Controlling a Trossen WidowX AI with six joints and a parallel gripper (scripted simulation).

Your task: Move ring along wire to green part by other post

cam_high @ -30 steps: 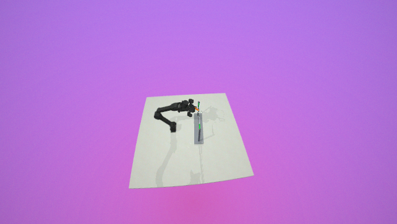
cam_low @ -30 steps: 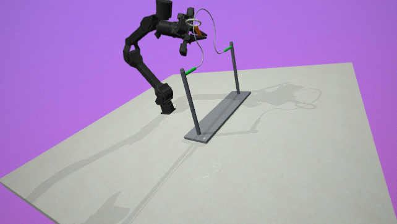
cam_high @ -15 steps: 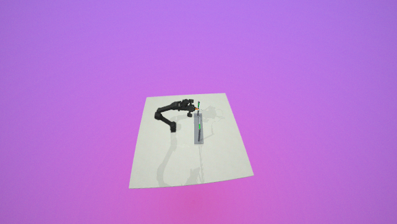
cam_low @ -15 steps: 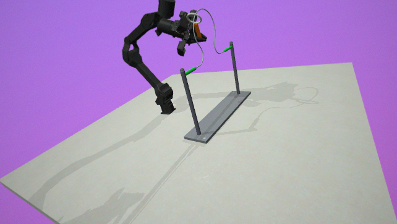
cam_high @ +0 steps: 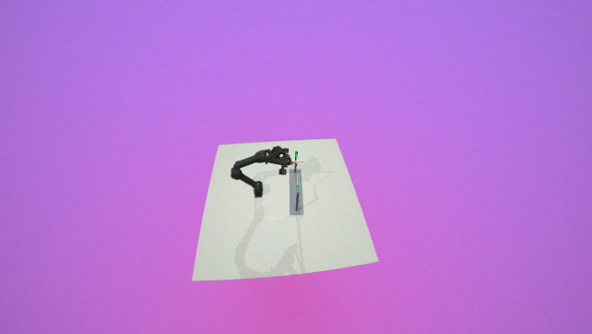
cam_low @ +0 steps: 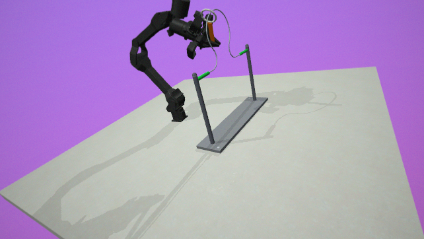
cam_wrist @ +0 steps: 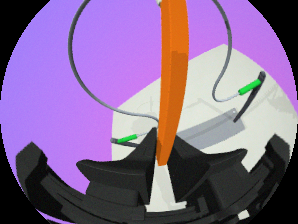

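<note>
My gripper tip is now 1 cm short of the ring with orange handle, 6 cm to the left of it and 8 cm below it.
</note>
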